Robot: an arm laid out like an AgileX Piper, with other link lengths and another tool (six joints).
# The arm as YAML. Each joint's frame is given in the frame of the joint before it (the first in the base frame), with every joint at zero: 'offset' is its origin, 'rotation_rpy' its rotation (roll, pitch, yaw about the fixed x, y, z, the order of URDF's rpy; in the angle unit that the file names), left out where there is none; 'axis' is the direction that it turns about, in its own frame. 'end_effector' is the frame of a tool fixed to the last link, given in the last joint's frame.
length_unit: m
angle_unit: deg
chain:
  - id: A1
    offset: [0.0, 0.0, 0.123]
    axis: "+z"
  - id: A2
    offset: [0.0, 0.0, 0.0]
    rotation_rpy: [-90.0, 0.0, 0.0]
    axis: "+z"
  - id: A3
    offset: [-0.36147, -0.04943, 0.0]
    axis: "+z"
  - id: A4
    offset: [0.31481, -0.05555, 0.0]
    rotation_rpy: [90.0, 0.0, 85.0]
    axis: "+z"
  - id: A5
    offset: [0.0, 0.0, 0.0]
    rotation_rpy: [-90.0, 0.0, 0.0]
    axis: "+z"
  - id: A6
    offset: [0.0, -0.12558, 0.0]
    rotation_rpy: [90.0, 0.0, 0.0]
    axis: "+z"
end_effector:
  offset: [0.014, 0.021, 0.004]
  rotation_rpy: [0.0, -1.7, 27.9]
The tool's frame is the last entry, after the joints.
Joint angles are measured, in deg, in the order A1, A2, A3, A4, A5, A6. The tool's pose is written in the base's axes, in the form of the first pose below.
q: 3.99, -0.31, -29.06, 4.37, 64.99, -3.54
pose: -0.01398 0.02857 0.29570 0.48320 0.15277 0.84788 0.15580
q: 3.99, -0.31, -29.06, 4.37, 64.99, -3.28
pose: -0.01395 0.02864 0.29578 0.48284 0.15472 0.84754 0.15684
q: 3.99, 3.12, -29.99, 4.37, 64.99, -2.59
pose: -0.00523 0.02942 0.30218 0.46356 0.16261 0.85715 0.15478
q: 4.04, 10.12, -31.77, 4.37, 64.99, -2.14
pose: 0.01441 0.03092 0.31270 0.42400 0.17112 0.87724 0.14627
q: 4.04, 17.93, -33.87, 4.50, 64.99, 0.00
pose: 0.03917 0.03346 0.32292 0.37749 0.19367 0.89431 0.14217
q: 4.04, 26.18, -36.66, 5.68, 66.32, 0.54
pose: 0.06477 0.03798 0.33214 0.32113 0.20439 0.91435 0.13804
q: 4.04, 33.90, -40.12, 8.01, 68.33, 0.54
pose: 0.08951 0.04483 0.34275 0.26551 0.21054 0.92996 0.14265
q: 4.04, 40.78, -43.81, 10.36, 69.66, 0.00
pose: 0.11509 0.05162 0.35375 0.22390 0.21132 0.93948 0.15033
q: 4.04, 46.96, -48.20, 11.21, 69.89, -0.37
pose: 0.14355 0.05536 0.36733 0.20593 0.21107 0.94338 0.15189
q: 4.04, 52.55, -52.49, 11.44, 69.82, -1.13
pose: 0.17206 0.05768 0.37840 0.19643 0.20658 0.94675 0.14967
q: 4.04, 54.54, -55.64, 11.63, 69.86, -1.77
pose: 0.18400 0.05879 0.39169 0.20592 0.20006 0.94562 0.15291
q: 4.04, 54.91, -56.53, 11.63, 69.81, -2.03
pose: 0.18660 0.05891 0.39601 0.21091 0.19730 0.94495 0.15381
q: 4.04, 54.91, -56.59, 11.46, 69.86, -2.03
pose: 0.18658 0.05855 0.39621 0.21140 0.19704 0.94512 0.15244
